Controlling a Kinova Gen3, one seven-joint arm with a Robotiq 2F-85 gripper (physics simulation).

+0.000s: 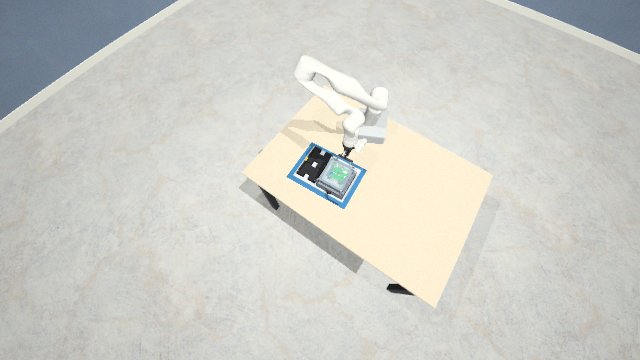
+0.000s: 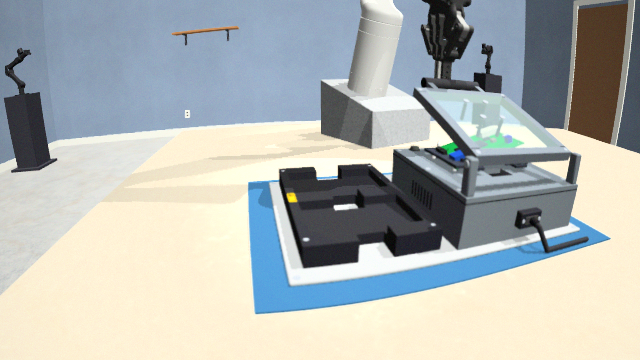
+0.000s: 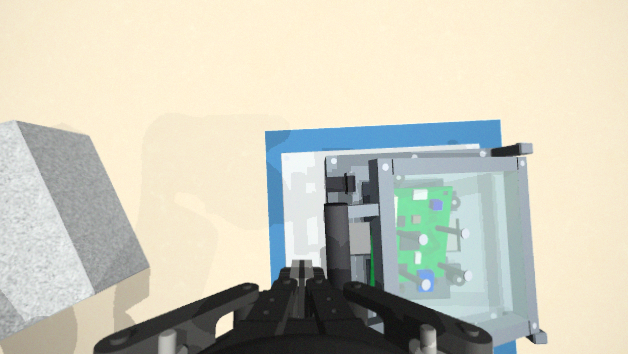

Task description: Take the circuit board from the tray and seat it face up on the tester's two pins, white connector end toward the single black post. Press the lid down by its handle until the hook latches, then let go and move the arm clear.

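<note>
The green circuit board lies face up in the grey tester, under the clear lid; whether it is fully down on both pins is hidden. The lid is tilted part-way open, its handle side raised. The black bar handle is on the robot-base side. My gripper is shut and empty, pointing down just on the robot-base side of the handle; contact cannot be told. The black tray holds no board.
The tester and tray stand side by side on a white plate bordered by a blue mat. The grey robot base block stands behind. A black cable comes out of the tester's side. A black latch part is beside the handle.
</note>
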